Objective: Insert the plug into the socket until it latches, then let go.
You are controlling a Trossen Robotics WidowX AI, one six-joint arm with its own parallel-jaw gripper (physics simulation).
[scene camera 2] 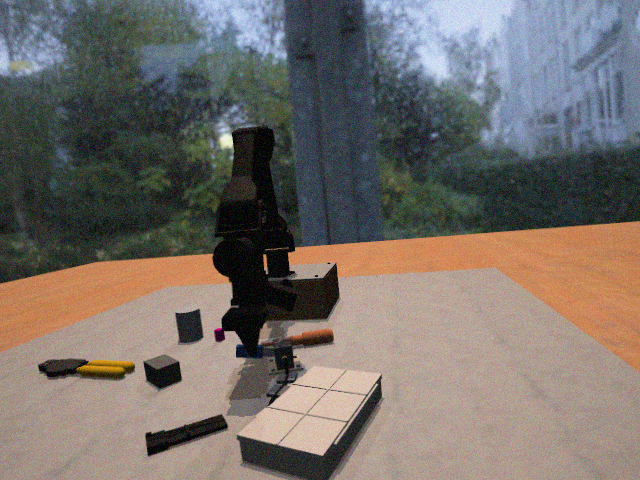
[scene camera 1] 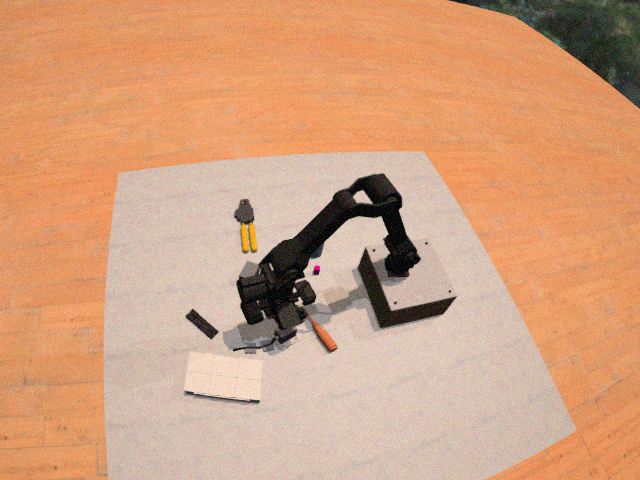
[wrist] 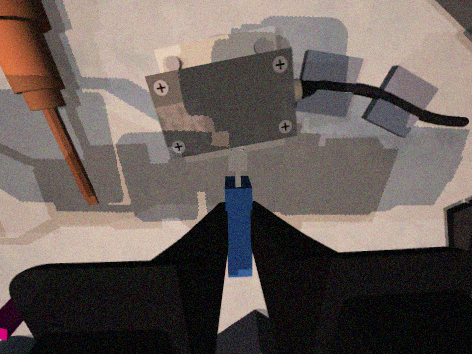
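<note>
The blue plug is held between the fingertips of my gripper, which is shut on it. Its pale tip points at the near side of the socket, a dark grey box with screws at its corners and a black cable at its right in the wrist view. The tip reaches close to the socket's edge; whether it has entered is unclear. The socket is turned slightly relative to the plug. In scene camera 1 the arm hides the plug.
An orange screwdriver lies beside the socket. A white tiled box and a black bar lie nearby. Yellow-handled pliers, a dark cube, a grey cylinder and a magenta piece also stand around.
</note>
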